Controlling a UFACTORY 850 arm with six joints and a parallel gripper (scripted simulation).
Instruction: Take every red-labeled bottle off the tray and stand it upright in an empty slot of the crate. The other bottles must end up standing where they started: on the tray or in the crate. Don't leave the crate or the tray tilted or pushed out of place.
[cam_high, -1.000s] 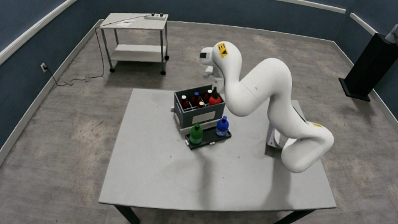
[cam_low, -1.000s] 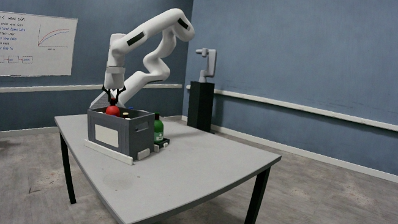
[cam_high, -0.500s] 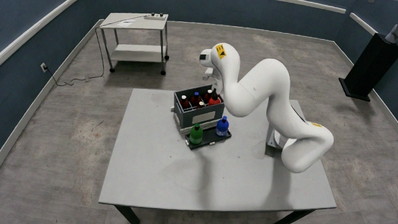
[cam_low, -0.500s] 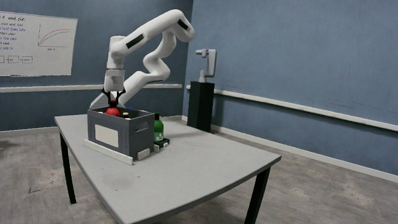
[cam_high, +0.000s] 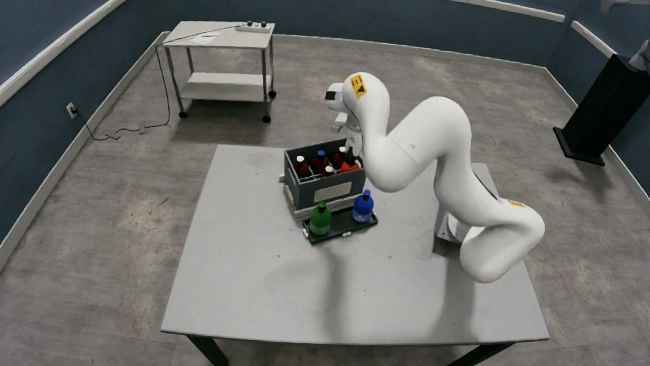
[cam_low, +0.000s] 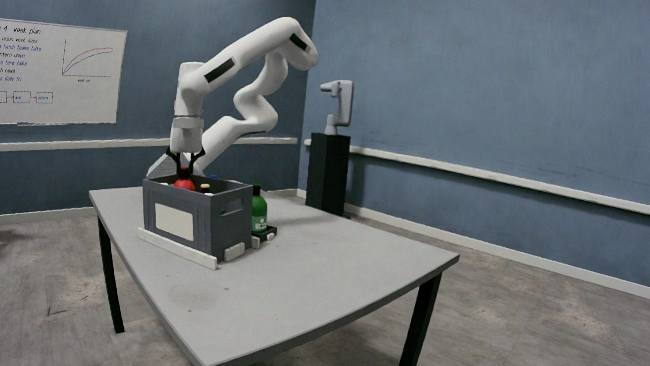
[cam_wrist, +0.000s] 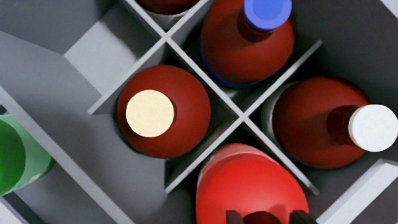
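My gripper is now 7 cm above the red-labeled bottle. Also, from my hand: grey crate: 11 cm below, 10 cm ahead, 1 cm to the left; black tray: 18 cm below, 17 cm to the left, 1 cm behind; blue bottle: 12 cm to the left, 11 cm below, 8 cm behind.
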